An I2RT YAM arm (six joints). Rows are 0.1 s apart.
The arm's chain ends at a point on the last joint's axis. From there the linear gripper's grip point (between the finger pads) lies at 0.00 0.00 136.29 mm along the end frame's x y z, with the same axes.
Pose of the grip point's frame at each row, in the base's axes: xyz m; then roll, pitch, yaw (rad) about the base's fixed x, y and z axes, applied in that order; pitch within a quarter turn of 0, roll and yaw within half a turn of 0:
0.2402 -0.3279 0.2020 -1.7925 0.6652 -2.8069
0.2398 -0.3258 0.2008 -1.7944 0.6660 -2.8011
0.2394 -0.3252 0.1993 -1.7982 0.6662 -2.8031
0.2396 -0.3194 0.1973 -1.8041 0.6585 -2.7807
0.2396 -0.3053 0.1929 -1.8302 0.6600 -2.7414
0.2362 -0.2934 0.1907 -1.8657 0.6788 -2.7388
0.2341 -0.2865 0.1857 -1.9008 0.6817 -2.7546
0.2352 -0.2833 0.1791 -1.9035 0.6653 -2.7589
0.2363 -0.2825 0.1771 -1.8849 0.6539 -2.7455
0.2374 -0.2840 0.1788 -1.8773 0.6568 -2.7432
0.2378 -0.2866 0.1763 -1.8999 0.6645 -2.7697
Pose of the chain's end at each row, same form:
0.1791 -0.2084 0.2256 -1.7925 0.6652 -2.8069
0.1778 -0.2068 0.2246 -1.7944 0.6660 -2.8011
0.1774 -0.2063 0.2235 -1.7982 0.6662 -2.8031
0.1747 -0.2022 0.2222 -1.8041 0.6585 -2.7807
0.1685 -0.1923 0.2205 -1.8302 0.6600 -2.7414
0.1622 -0.1832 0.2215 -1.8657 0.6788 -2.7388
0.1597 -0.1776 0.2200 -1.9008 0.6817 -2.7546
0.1616 -0.1741 0.2141 -1.9035 0.6653 -2.7589
0.1627 -0.1728 0.2105 -1.8849 0.6539 -2.7455
0.1638 -0.1740 0.2114 -1.8773 0.6568 -2.7432
0.1656 -0.1763 0.2110 -1.8999 0.6645 -2.7697

